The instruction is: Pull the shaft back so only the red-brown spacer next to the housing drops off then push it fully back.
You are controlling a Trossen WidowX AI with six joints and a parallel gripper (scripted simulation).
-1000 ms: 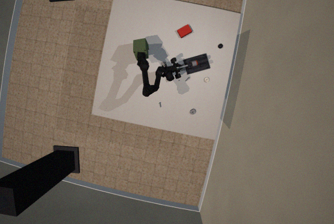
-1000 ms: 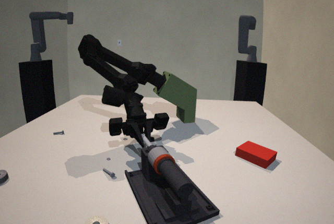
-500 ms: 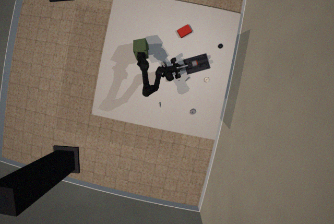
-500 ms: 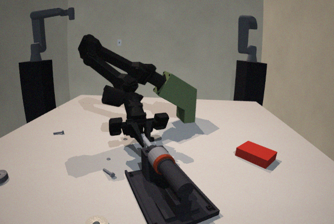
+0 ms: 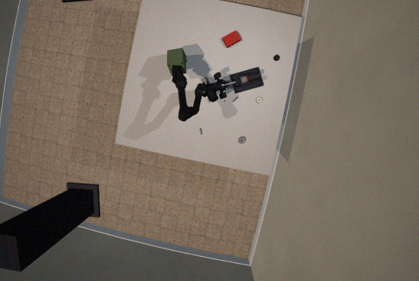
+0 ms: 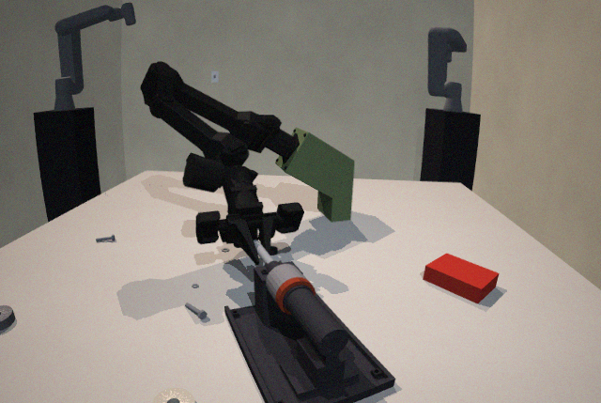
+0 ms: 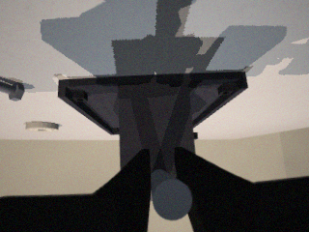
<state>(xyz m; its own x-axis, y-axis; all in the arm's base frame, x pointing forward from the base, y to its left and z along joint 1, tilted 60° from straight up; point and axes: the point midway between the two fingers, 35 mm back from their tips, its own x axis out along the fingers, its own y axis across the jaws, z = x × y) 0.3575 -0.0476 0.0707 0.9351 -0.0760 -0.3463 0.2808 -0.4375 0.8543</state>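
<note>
Now: hand 9 cm short of the thin grey shaft and 3 cm to the right of it. Round my hand: black disc 40 cm ahead, 23 cm to the left, 7 cm below; then red block 4 cm ahead, 37 cm to the left, 7 cm below; then red-brown spacer 15 cm ahead, 5 cm to the left.
</note>
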